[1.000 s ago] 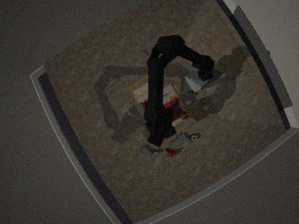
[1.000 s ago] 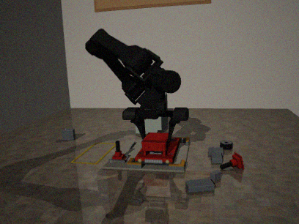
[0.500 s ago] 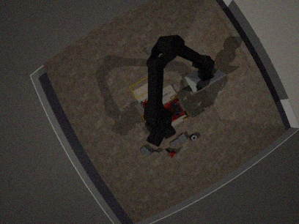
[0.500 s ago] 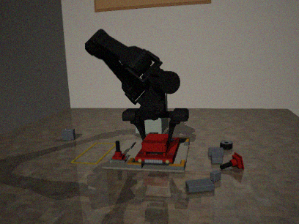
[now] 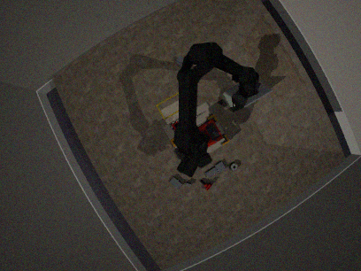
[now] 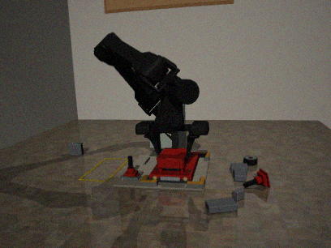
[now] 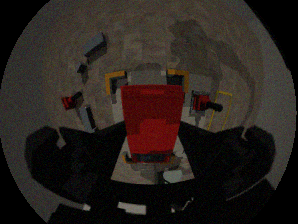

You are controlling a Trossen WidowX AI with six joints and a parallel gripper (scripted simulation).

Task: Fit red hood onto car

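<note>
The red hood is 10 mm above my gripper tip. The rest, counted from my gripper tip: dark wheel (150 mm behind, 190 mm to the left, 40 mm below).
</note>
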